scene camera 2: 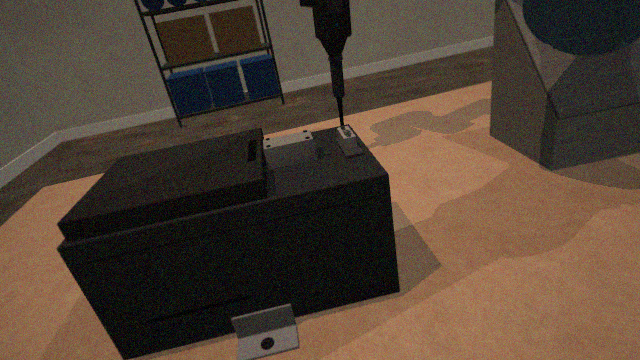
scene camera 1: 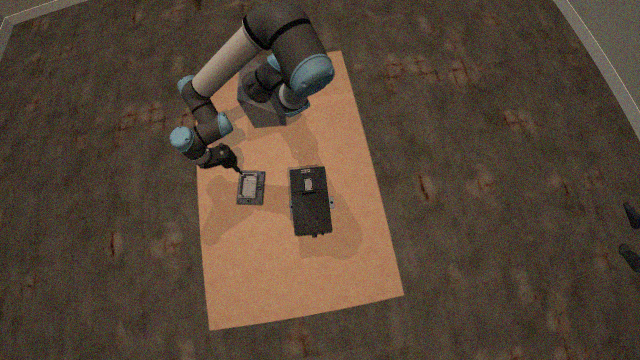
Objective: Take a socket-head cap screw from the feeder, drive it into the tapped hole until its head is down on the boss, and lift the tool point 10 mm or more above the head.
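Note:
My screwdriver point(scene camera 1: 242, 173) point(scene camera 2: 342, 125) points down. In scene camera 1 its thin tip is at the upper left corner of the light part point(scene camera 1: 249, 186), which lies in a dark grey fixture plate point(scene camera 1: 257, 202). In scene camera 2 the tip ends behind the far edge of the black feeder point(scene camera 2: 230, 250) point(scene camera 1: 311, 212), beside its small pick-up block point(scene camera 2: 346, 132) in the picture; the part and fixture do not show there. Whether a screw is on the bit, and whether the tip touches the part, is too small to tell. The tapped hole and boss cannot be made out.
The feeder stands right of the fixture in scene camera 1, with a metal foot bracket point(scene camera 1: 332, 202) point(scene camera 2: 267, 334) at its side. The arm's grey pedestal point(scene camera 1: 265, 114) point(scene camera 2: 520, 115) stands at the table's back. A shelf rack point(scene camera 2: 217, 52) stands by the wall.

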